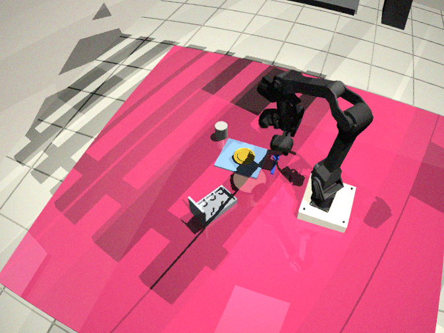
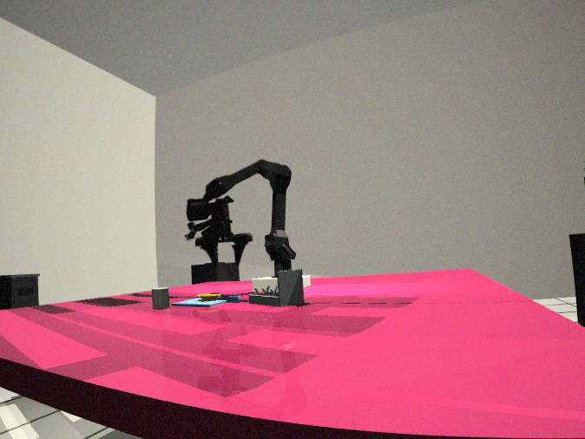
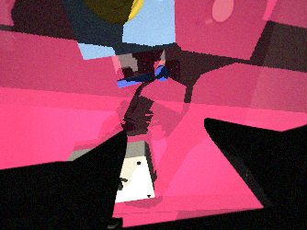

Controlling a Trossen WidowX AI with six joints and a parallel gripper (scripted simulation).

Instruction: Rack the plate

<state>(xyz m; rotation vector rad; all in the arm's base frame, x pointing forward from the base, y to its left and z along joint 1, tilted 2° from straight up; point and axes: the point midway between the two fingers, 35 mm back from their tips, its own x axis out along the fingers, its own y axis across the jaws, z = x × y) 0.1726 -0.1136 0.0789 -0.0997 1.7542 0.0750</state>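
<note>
My gripper tip is 140 mm short of the yellow plate, 50 mm to the right of it and 80 mm above it. From my gripper tip the other things lie so: blue spoon (40 mm ahead, 10 mm to the left, 90 mm below); then light blue mat (140 mm ahead, 40 mm to the left, 90 mm below); then white cup (260 mm ahead, 20 mm to the right, 70 mm below).
</note>
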